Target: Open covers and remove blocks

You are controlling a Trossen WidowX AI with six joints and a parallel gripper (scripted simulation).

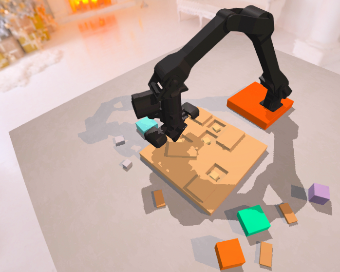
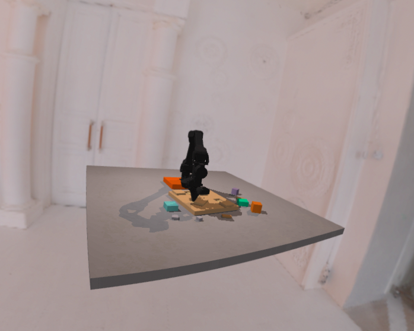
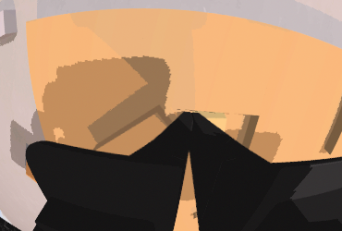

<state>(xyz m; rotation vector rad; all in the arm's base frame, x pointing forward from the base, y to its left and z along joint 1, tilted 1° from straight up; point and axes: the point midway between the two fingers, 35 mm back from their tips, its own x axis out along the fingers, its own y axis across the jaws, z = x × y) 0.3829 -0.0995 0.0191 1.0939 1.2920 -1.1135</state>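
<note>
The cyan block is 30 mm ahead of my gripper tip, 130 mm to the right of it and 10 mm below it. The rest, counted from my gripper tip: orange block: 110 mm ahead, 350 mm to the left; purple cube: 190 mm behind, 400 mm to the left, 10 mm below; green block: 330 mm to the left, 10 mm below.
</note>
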